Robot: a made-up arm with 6 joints.
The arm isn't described. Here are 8 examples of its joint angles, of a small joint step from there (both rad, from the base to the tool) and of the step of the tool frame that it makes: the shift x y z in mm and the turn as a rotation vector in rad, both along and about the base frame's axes.
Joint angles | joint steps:
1: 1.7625 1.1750 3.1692 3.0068 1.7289 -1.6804 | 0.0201 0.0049 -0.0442 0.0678 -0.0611 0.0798
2: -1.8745 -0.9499 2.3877 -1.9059 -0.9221 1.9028 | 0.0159 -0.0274 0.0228 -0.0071 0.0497 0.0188
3: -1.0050 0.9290 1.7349 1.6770 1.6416 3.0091 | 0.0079 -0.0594 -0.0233 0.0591 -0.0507 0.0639
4: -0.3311 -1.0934 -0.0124 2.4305 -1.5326 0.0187 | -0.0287 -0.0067 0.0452 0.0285 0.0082 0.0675
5: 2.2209 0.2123 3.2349 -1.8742 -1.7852 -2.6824 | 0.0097 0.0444 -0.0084 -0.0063 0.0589 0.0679
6: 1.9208 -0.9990 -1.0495 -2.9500 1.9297 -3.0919 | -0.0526 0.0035 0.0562 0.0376 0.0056 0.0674
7: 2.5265 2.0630 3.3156 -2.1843 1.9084 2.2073 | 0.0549 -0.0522 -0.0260 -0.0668 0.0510 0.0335
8: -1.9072 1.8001 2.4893 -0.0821 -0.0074 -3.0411 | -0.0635 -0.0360 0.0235 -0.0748 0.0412 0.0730
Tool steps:
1: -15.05 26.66 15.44 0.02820 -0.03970 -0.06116
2: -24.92 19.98 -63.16 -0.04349 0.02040 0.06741
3: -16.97 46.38 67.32 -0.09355 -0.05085 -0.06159
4: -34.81 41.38 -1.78 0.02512 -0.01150 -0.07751
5: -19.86 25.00 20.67 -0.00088 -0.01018 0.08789
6: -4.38 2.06 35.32 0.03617 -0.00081 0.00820
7: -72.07 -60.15 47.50 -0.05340 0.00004 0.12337
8: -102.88 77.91 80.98 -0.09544 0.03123 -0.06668
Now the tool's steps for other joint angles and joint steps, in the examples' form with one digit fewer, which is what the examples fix.
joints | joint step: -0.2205 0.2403 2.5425 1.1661 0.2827 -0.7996 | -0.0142 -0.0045 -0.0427 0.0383 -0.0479 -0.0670
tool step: 17.0 -10.0 31.9 0.0274 0.0677 0.0306
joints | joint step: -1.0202 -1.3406 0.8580 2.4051 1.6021 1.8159 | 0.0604 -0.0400 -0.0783 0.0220 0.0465 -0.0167
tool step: -61.5 -52.4 -39.8 0.0693 0.0478 0.0311
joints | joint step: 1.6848 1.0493 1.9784 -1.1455 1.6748 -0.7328 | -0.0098 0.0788 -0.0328 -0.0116 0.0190 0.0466
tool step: 3.5 109.3 -113.6 -0.1495 0.0225 -0.0201
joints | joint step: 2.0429 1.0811 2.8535 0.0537 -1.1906 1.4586 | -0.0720 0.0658 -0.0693 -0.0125 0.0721 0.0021
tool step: 26.8 149.6 -52.8 -0.0544 -0.0329 -0.0611
